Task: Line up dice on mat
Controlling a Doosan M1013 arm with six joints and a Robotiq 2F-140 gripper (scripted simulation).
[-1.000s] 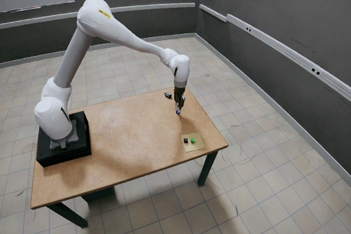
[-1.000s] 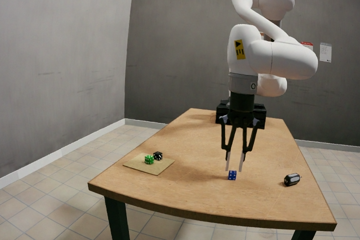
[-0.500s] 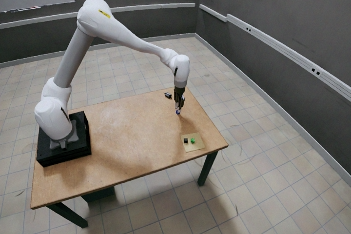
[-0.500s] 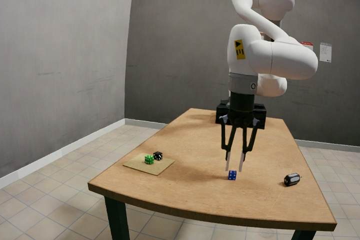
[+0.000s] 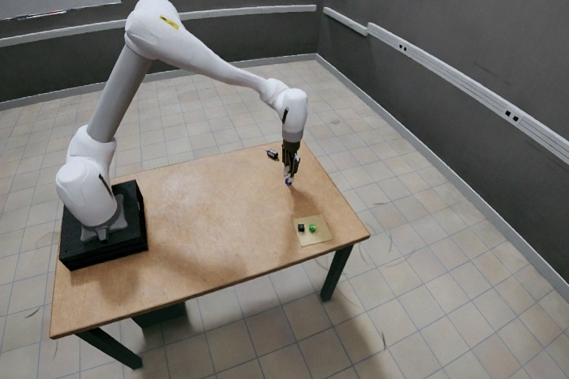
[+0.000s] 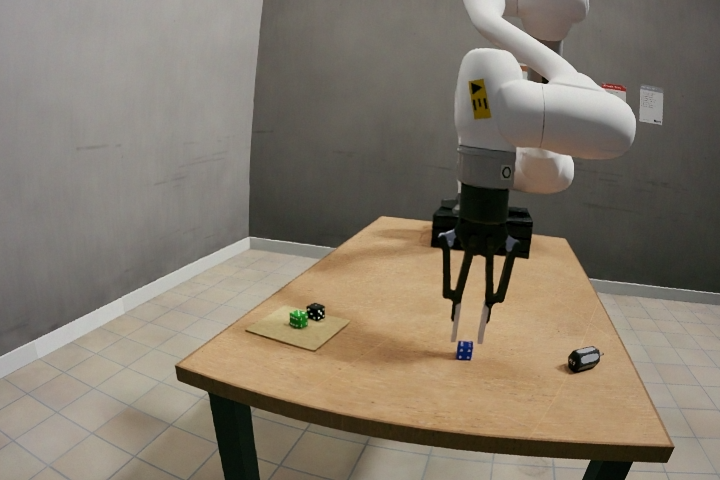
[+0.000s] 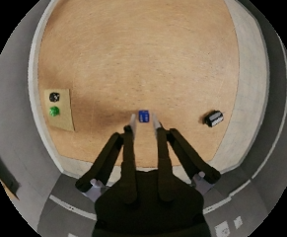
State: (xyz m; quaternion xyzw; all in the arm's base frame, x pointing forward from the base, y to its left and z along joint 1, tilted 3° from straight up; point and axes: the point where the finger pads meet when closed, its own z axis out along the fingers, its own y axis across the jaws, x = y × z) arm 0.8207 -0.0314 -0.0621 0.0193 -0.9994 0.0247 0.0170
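Now: hand 50 mm above the blue die. Also, from my hand: tan mat 290 mm to the right, 60 mm below, 30 mm behind; green die 290 mm to the right, 50 mm below, 30 mm behind; black die 280 mm to the right, 80 mm behind, 50 mm below.
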